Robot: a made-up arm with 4 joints.
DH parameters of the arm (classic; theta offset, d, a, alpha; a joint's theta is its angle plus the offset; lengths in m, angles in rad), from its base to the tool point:
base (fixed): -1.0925 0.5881 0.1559 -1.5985
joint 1: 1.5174 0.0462 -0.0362 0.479
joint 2: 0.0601 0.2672 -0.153 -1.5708
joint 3: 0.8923 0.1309 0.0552 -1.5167
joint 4: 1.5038 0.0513 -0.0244 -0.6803
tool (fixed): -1.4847 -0.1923 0 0
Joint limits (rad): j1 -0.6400..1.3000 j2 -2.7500..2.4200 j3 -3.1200..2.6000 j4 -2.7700..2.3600
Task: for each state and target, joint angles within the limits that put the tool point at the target. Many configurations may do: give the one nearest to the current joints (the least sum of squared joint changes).
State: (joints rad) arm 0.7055 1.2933 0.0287 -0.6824
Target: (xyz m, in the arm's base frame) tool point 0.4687 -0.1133 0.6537
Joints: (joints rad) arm 1.1210 0.9221 -0.4194 -0.3077
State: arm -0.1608 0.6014 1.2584 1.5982
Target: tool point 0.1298 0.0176 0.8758
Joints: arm -0.6400 0.4188 1.7747 0.7445
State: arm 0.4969 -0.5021 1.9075 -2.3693
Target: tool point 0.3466 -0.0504 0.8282
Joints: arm 0.6197 0.1752 2.3199 -1.8692
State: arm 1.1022 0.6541 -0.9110 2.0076
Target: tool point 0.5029 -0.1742 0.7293
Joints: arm 0.4545 -0.0141 -1.2615 2.3600
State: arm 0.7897 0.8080 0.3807 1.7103
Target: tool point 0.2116 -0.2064 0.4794
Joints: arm 1.2559 1.4052 1.0095 1.1450
